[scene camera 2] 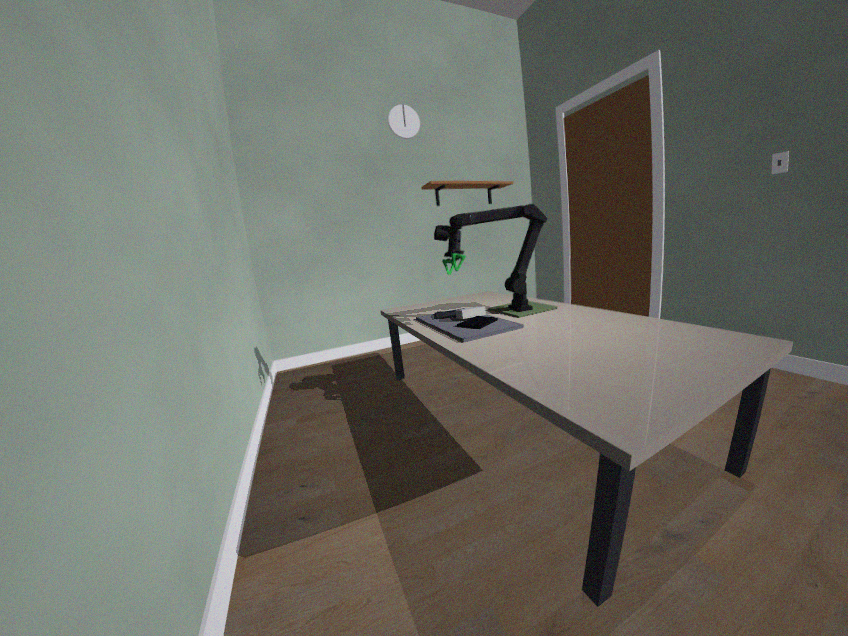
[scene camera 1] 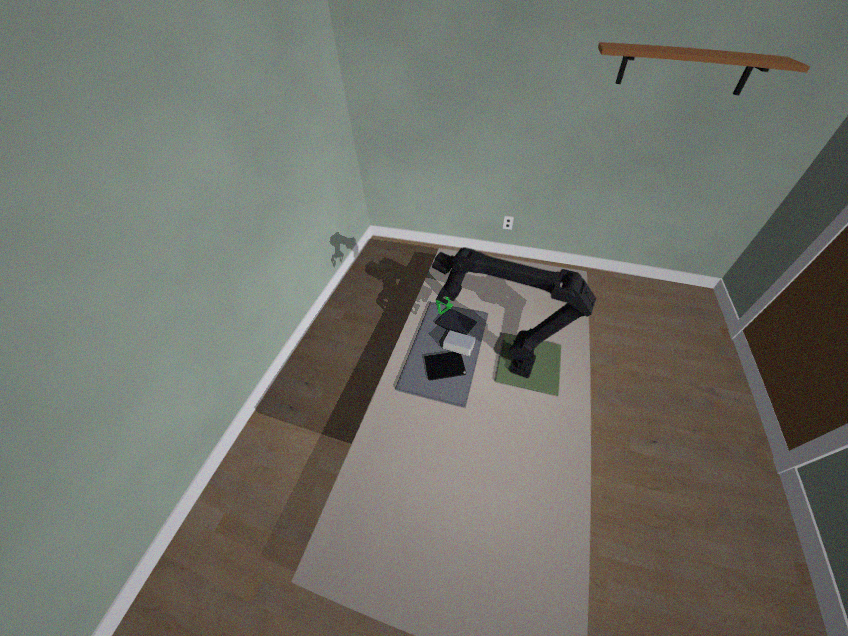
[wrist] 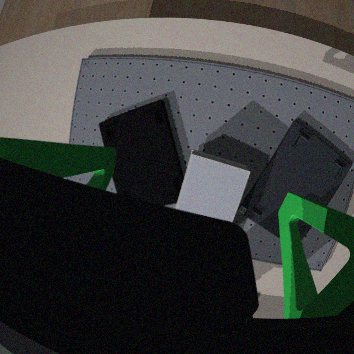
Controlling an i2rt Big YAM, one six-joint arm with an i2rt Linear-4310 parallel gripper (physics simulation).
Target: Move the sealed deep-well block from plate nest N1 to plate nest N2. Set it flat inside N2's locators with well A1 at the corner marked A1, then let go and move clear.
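Frame: origin at the arm's base, x ahead, y left, z up, level; millimetres.
Seen in the pictures: gripper, between the fingertips: (scene camera 2: 452, 272) (scene camera 1: 443, 307) (wrist: 202, 181); arm's base, origin of its link: (scene camera 2: 520, 308) (scene camera 1: 522, 364).
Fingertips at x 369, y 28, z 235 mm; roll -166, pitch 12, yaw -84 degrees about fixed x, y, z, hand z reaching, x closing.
Observation:
Pixels of each thing's top centre, then the offset from my fingertips to it. Level surfaces: height alone.
- black nest, centre of its top: (wrist: 138, 159) (scene camera 1: 445, 363) (scene camera 2: 477, 319) 61 mm back, 121 mm left, 217 mm down
- dark grey nest, centre of its top: (wrist: 299, 188) (scene camera 1: 456, 320) (scene camera 2: 450, 311) 8 mm back, 126 mm right, 217 mm down
- pale table, height of its surface: 247 mm down
A pale, white-topped box (scene camera 1: 458, 342) (scene camera 2: 471, 312) (wrist: 214, 185), which looks like the sealed block, stands between two dark plate nests. The black nest (scene camera 1: 444, 365) (scene camera 2: 477, 321) (wrist: 142, 150) is left of it in the wrist view. The dark grey nest (scene camera 1: 455, 321) (scene camera 2: 445, 314) (wrist: 305, 165) is on its right, with raised corner locators. I cannot read which is N1 or N2, nor tell whether the box touches either nest. My gripper (scene camera 1: 443, 305) (scene camera 2: 453, 264) (wrist: 202, 181) is open and empty, high above the far end of the board. The wrist housing hides the box's near edge.
Both nests lie on a grey perforated board (scene camera 1: 417, 383) (scene camera 2: 496, 330) (wrist: 100, 80) on the pale table (scene camera 1: 493, 479) (scene camera 2: 582, 362) (wrist: 40, 90). The arm's base stands on a green mat (scene camera 1: 544, 369) beside the board. A wooden shelf (scene camera 1: 698, 54) (scene camera 2: 469, 184) is on the wall.

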